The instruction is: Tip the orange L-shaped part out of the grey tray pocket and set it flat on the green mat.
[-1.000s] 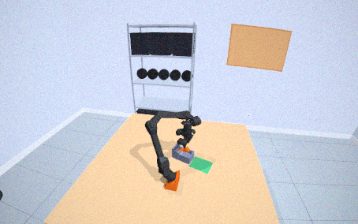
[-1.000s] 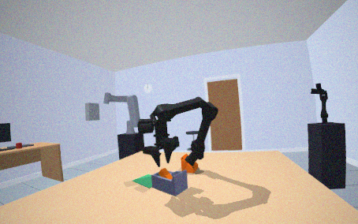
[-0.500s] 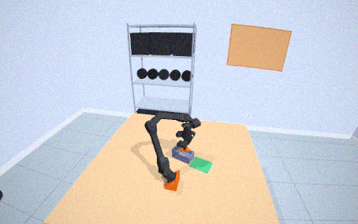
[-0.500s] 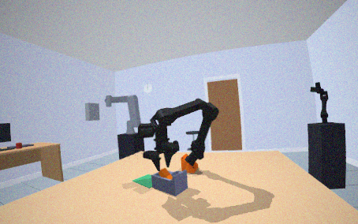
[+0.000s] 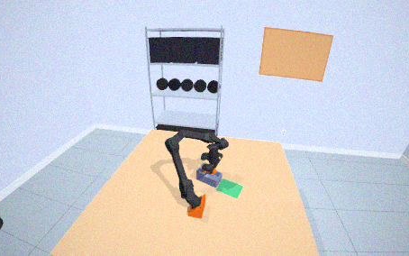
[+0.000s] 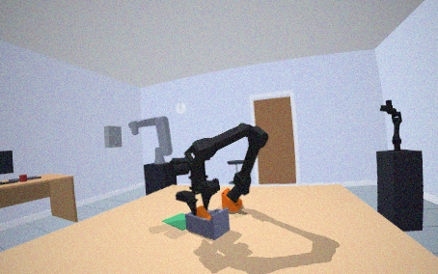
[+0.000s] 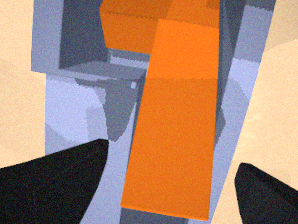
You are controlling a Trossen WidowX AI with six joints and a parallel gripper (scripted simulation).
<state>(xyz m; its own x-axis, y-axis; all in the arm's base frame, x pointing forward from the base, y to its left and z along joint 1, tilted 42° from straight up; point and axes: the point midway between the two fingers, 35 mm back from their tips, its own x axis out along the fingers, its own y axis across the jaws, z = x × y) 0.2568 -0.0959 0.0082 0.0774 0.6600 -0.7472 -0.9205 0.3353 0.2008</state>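
My gripper tip is 40 mm to the right of the orange L-shaped part and 30 mm above it. The rest, counted from my gripper tip: green mat (120 mm to the right, 90 mm below, 70 mm behind).
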